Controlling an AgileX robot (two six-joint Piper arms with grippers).
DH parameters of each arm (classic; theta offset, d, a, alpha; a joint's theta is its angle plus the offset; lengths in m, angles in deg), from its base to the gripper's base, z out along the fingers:
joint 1: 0 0.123 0 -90
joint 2: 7.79 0 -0.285 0
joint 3: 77.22 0 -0.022 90
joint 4: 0 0.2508 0 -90
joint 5: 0 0 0.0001 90
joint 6: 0 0.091 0 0
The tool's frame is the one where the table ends.
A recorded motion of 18 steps. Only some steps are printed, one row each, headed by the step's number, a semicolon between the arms.
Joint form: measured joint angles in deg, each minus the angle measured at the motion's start. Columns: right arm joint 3, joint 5, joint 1, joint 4, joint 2, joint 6; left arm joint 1, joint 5, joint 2, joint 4, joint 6, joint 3.
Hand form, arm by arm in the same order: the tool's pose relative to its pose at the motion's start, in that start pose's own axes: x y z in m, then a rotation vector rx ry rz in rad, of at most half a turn. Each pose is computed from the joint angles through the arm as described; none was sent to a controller.
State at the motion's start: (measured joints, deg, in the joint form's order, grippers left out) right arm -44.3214 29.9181 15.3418 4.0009 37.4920 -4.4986; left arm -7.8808 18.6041 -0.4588 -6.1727 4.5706 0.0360
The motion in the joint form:
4: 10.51 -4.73 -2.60 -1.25 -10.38 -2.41; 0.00 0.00 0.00 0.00 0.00 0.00
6: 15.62 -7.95 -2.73 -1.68 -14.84 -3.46; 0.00 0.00 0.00 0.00 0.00 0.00
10: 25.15 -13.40 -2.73 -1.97 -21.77 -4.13; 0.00 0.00 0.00 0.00 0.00 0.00
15: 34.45 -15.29 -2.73 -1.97 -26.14 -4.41; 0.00 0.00 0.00 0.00 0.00 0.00
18: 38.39 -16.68 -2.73 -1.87 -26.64 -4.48; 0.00 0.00 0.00 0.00 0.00 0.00
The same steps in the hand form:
4: 0.0411 -0.0042 -0.0195 0.0618 -0.0771 -0.0490; 0.0000 0.0000 0.0000 0.0000 0.0000 0.0000
6: 0.0609 -0.0039 -0.0239 0.0731 -0.1205 -0.0744; 0.0000 0.0000 0.0000 0.0000 0.0000 0.0000
10: 0.1000 -0.0031 -0.0237 0.0827 -0.1691 -0.0915; 0.0000 0.0000 0.0000 0.0000 0.0000 0.0000
15: 0.1454 -0.0026 -0.0138 0.0802 -0.1159 -0.0937; 0.0000 0.0000 0.0000 0.0000 0.0000 0.0000
18: 0.1649 -0.0025 -0.0071 0.0779 -0.0802 -0.0915; 0.0000 0.0000 0.0000 0.0000 0.0000 0.0000

